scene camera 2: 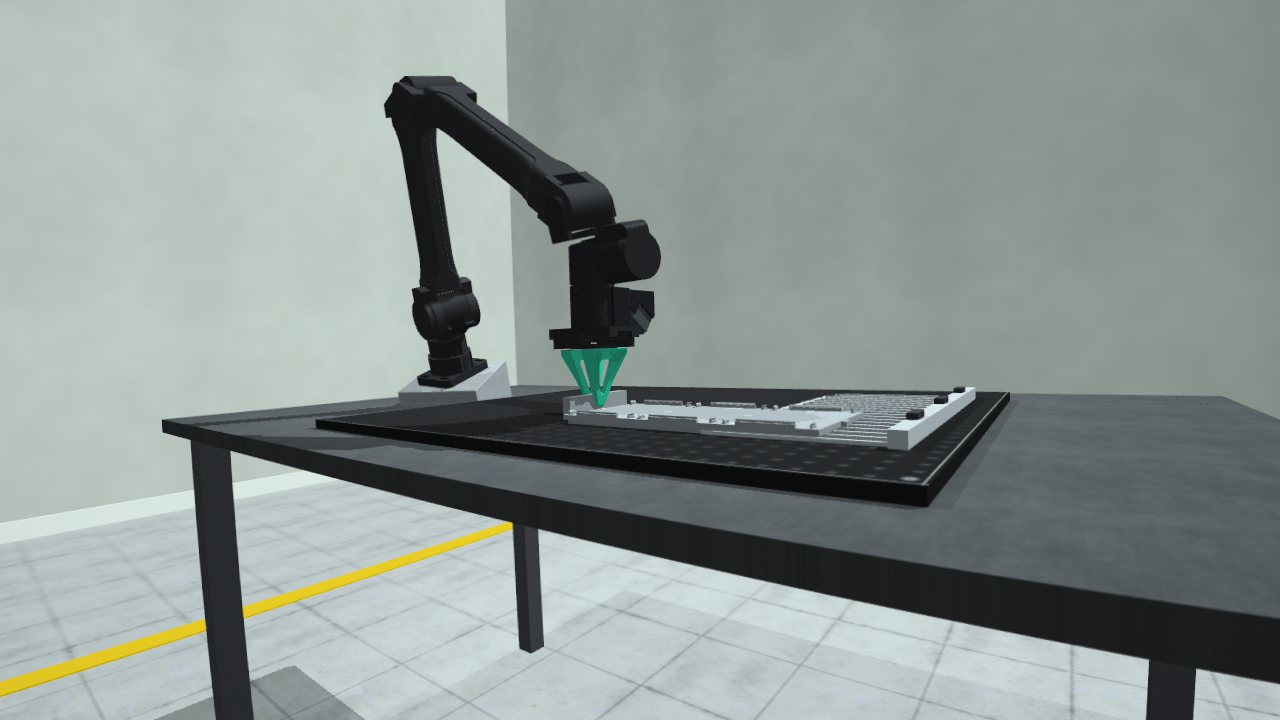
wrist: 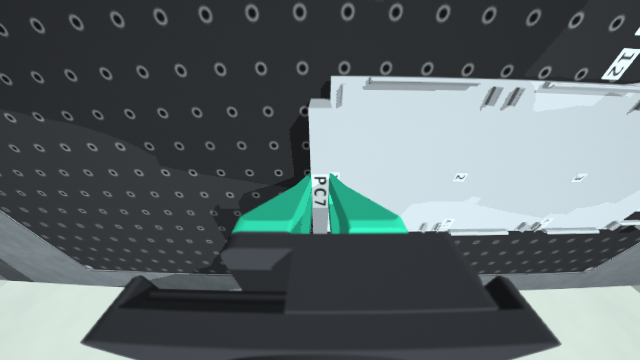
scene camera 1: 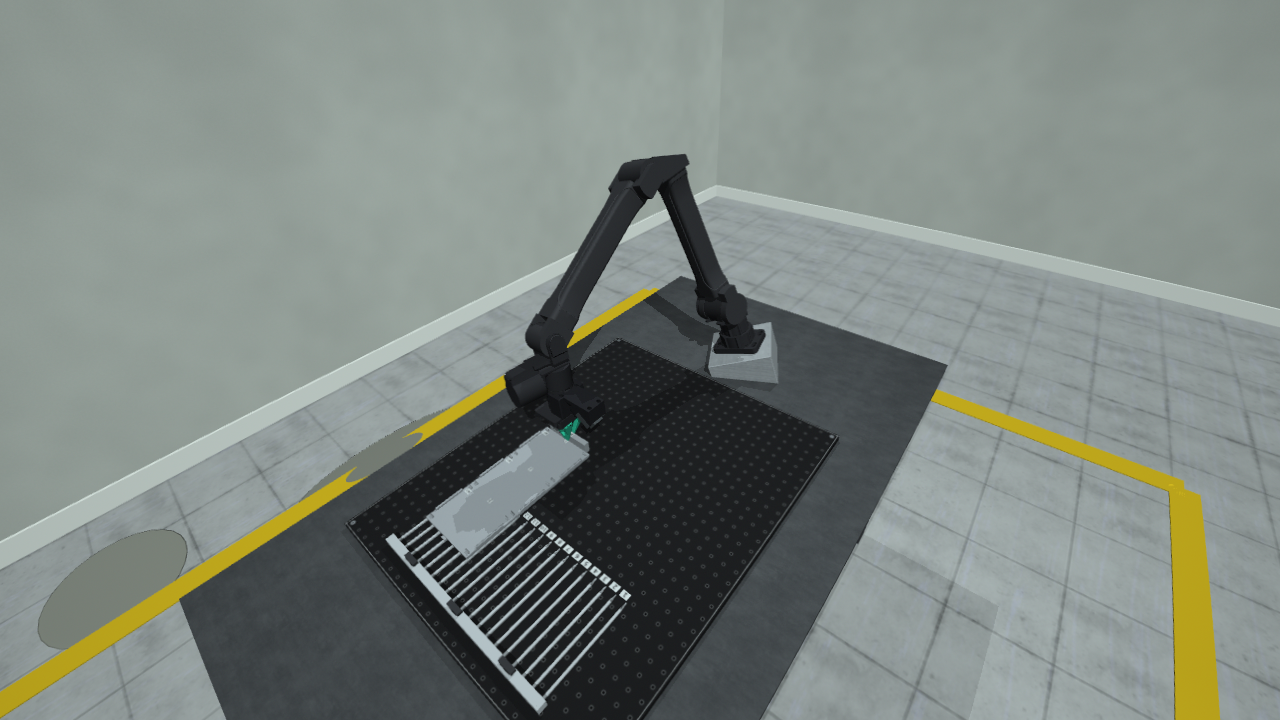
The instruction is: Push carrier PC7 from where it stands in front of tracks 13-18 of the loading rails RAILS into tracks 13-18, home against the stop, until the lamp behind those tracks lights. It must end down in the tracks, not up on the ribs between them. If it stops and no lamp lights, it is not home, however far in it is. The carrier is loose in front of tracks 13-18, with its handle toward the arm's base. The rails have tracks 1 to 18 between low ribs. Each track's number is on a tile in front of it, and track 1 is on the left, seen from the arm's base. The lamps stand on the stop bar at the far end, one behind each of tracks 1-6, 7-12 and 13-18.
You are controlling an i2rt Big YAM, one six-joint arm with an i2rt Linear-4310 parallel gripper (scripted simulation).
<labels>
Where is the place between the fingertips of my gripper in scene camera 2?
At 596,405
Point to a carrier PC7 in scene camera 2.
At 666,415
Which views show the carrier PC7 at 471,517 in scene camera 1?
Scene camera 2, the wrist view and scene camera 1: all of them.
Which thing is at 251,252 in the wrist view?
My gripper.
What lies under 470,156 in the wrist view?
A carrier PC7.
</labels>
